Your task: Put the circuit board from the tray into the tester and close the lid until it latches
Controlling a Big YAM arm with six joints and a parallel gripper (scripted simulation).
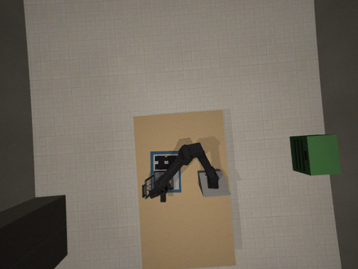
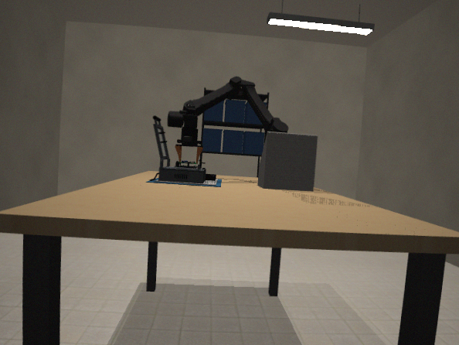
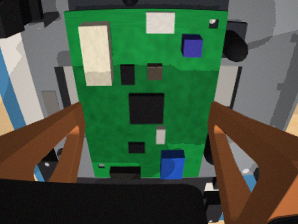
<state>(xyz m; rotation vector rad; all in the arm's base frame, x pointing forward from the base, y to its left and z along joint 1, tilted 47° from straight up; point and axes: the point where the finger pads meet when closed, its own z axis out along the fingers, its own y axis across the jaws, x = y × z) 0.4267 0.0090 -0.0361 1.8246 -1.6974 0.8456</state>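
Now: hand right at the green circuit board. Round my hand: black latch hook (6 cm behind, 6 cm to the left); dark pin plate (1 cm ahead, 1 cm to the left, 2 cm below); tester lid (13 cm ahead, 9 cm above).
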